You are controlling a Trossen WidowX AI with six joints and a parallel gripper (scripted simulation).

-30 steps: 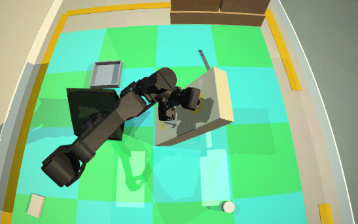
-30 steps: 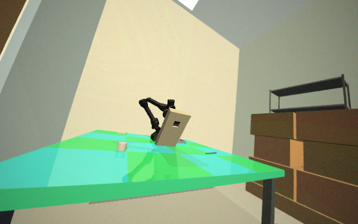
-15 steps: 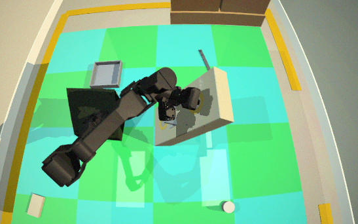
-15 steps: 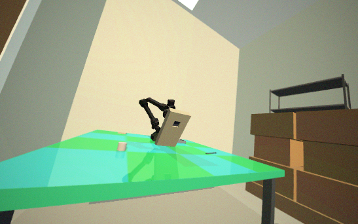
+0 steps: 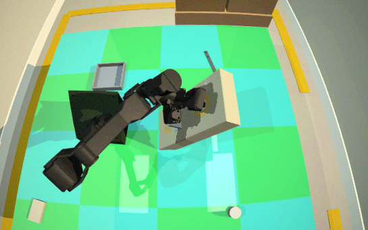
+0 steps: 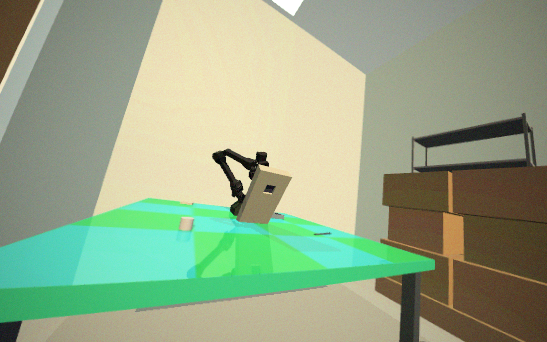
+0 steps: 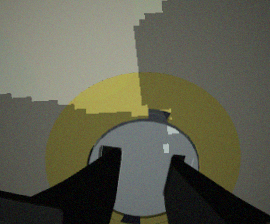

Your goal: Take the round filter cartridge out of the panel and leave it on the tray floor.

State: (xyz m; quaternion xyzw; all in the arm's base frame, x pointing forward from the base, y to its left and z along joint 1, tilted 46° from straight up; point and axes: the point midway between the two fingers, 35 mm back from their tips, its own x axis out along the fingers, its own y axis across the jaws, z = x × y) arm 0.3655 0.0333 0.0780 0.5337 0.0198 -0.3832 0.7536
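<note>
My gripper tip is 1 cm short of the round filter cartridge and 1 cm above it. From my gripper tip the other things lie so: grey tray 40 cm behind, 32 cm to the left, 22 cm below; pale block 73 cm behind, 30 cm to the right, 22 cm below; grey service panel 4 cm behind, 8 cm below.
</note>
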